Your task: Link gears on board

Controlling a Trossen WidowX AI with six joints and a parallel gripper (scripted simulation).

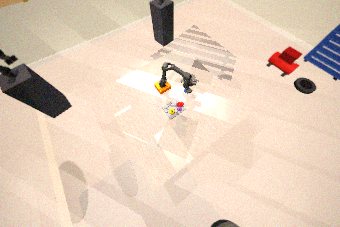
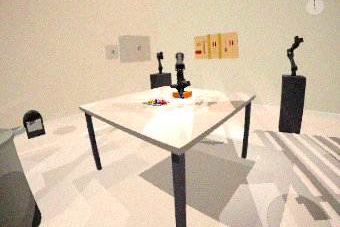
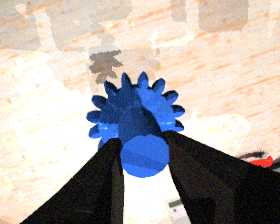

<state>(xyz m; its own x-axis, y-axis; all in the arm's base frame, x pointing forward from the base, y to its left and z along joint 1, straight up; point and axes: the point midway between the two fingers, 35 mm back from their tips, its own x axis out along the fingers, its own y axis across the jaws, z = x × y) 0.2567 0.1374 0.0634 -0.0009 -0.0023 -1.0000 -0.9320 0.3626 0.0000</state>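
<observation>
The purple gear is 20 cm to the right of my gripper tip, 10 cm ahead of it and 6 cm below it. The rest, counted from my gripper tip: yellow gear: 28 cm to the right, 6 cm below, 6 cm ahead; blue gear: 1 cm below; red gear: 16 cm to the right, 6 cm below, 6 cm ahead.
</observation>
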